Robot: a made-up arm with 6 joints. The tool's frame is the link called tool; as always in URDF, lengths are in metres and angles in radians. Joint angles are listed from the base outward. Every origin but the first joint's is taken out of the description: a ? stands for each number. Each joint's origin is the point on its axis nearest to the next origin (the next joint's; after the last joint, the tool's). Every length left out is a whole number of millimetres.
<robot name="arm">
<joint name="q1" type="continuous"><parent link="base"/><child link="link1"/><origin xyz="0 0 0.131"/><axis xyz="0 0 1"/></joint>
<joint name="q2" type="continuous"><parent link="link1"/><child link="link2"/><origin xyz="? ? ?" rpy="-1.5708 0 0"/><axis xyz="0 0 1"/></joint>
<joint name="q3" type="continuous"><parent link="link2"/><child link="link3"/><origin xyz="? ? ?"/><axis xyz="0 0 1"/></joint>
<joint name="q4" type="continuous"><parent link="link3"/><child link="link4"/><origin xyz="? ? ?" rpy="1.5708 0 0"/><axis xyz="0 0 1"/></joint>
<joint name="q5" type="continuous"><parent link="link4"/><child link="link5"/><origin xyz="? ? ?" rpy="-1.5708 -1.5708 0"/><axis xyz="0 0 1"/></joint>
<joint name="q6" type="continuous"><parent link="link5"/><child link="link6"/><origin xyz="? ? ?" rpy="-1.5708 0 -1.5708"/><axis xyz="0 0 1"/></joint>
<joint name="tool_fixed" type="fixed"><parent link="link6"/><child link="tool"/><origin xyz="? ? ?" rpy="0 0 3.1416"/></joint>
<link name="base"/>
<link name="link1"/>
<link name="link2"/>
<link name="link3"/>
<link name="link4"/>
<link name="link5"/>
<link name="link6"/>
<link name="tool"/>
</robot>
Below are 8 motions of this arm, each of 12 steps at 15 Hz.
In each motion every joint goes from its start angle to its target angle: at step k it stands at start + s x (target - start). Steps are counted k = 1, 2, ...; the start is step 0. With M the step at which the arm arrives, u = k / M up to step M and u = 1 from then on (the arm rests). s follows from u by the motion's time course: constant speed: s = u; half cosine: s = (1 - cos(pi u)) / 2; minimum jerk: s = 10 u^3 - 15 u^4 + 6 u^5.
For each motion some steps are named. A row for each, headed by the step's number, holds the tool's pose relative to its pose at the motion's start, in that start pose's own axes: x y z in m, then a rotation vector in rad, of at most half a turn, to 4 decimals.
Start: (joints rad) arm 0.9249 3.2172 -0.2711 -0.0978 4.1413 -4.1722
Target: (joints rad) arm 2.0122 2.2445 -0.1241 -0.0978 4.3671 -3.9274
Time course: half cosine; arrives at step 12
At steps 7, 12:
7: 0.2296 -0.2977 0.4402 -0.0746 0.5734 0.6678
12: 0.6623 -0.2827 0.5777 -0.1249 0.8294 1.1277

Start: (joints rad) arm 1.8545 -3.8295 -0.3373 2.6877 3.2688 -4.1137
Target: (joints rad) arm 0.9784 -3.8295 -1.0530 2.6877 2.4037 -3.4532
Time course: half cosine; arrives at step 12
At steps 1, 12:
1: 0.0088 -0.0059 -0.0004 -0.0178 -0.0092 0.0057
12: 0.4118 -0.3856 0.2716 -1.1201 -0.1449 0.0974

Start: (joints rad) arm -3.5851 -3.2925 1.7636 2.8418 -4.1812 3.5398
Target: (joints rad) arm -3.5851 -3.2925 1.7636 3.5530 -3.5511 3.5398
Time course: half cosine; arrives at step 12
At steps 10, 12:
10: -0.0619 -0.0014 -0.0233 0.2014 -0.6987 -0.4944
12: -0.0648 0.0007 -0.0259 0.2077 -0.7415 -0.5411

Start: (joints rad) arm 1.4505 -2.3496 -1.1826 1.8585 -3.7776 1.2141
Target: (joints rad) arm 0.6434 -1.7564 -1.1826 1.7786 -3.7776 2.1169
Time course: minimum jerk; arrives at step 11
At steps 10, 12:
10: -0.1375 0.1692 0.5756 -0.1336 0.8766 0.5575
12: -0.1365 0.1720 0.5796 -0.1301 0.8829 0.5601

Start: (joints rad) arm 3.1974 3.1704 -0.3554 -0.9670 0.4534 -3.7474
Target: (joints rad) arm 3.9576 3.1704 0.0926 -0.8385 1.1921 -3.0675
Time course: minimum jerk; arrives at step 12
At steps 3, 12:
3: 0.0002 -0.0259 0.0011 0.0588 -0.0617 -0.0085
12: -0.1335 -0.1695 -0.0095 0.0296 -0.9066 -0.1047

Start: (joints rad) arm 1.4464 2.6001 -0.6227 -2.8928 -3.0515 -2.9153
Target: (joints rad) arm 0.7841 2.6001 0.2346 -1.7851 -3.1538 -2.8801
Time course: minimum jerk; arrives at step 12
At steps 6, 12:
6: -0.1011 -0.1822 0.0425 -0.4242 0.3935 -0.6886
12: -0.1962 -0.2970 0.1636 -0.9479 0.5857 -1.4536

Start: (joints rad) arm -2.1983 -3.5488 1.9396 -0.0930 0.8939 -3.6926
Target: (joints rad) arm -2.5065 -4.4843 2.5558 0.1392 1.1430 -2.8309
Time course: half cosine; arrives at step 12
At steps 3, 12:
3: -0.0693 -0.0504 -0.0381 0.0417 0.0375 0.1160
12: -0.5162 -0.2700 0.0046 0.4066 0.1164 0.7361

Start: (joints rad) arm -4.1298 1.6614 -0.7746 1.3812 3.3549 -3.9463
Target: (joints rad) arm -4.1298 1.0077 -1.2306 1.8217 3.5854 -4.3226
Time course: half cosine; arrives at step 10
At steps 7, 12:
7: 0.2755 -0.4470 -0.0661 -0.4202 -0.8640 -0.3216
12: 0.3519 -0.5495 -0.0325 -0.4530 -1.1310 -0.3414

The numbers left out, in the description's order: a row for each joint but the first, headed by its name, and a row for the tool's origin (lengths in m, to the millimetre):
q2: 0 0.048 0
q3: 0 -0.716 0
q4: 0 -0.357 0
q5: 0 0 0
q6: 0.094 0 0
tool: 0 0 0

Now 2 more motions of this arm.
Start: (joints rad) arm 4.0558 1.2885 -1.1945 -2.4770 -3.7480 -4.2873
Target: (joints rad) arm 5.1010 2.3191 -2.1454 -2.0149 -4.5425 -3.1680
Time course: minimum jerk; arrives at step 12
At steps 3, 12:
3: -0.0738 -0.0603 0.0234 -0.0396 0.1293 -0.0066
12: -0.6511 -0.1423 0.5246 0.6392 1.3485 0.0947

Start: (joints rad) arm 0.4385 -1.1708 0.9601 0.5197 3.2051 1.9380
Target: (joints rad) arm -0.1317 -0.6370 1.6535 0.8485 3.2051 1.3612
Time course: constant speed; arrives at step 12
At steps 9, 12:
9: 0.0574 0.4740 -0.1153 0.7447 0.5331 -0.2423
12: 0.0082 0.6007 -0.0948 0.8380 0.8808 -0.2933

